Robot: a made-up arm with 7 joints.
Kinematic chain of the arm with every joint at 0, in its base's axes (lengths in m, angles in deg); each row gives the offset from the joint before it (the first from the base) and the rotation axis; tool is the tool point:
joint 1: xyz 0 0 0.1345 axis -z
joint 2: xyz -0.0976 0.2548 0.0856 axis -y
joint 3: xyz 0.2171 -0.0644 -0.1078 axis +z
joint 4: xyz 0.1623 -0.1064 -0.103 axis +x
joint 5: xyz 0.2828 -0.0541 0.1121 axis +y
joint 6: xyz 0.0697 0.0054 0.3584 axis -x
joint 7: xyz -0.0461 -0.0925 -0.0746 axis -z
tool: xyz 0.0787 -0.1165 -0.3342
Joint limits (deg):
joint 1: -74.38..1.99
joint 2: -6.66..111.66
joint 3: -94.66..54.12
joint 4: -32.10..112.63
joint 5: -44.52..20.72
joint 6: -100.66..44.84
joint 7: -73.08..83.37
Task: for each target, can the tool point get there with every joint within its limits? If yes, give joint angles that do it. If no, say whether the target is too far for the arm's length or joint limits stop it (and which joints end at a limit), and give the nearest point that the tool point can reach.
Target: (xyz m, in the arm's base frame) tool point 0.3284 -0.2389 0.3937
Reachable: yes | joints -35.06 85.42 -49.68 13.39 -6.61 0.94 56.13
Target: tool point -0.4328 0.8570 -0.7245
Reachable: no: joint limits stop it (at a limit: joint 1, joint 2, joint 3, joint 5, joint 6) | nearest point -0.3605 0.7320 -0.6039 | short by 0.188 m
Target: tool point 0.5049 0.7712 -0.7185
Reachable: no: joint limits stop it (at a limit: joint 2, joint 3, joint 5, joint 6) | nearest point 0.4465 0.6821 -0.6065 | short by 0.155 m
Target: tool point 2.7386 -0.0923 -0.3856
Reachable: no: too far | nearest point 1.0589 0.0879 -0.0260 | short by 1.727 m
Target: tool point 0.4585 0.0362 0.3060
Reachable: yes | joints -23.90 17.15 -34.78 71.96 -9.16 -51.95 44.45
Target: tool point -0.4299 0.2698 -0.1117
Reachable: no: joint limits stop it (at a limit: joint 2, joint 3, joint 4, joint 5, joint 7) | nearest point -0.4969 0.3119 -0.0763 | short by 0.087 m
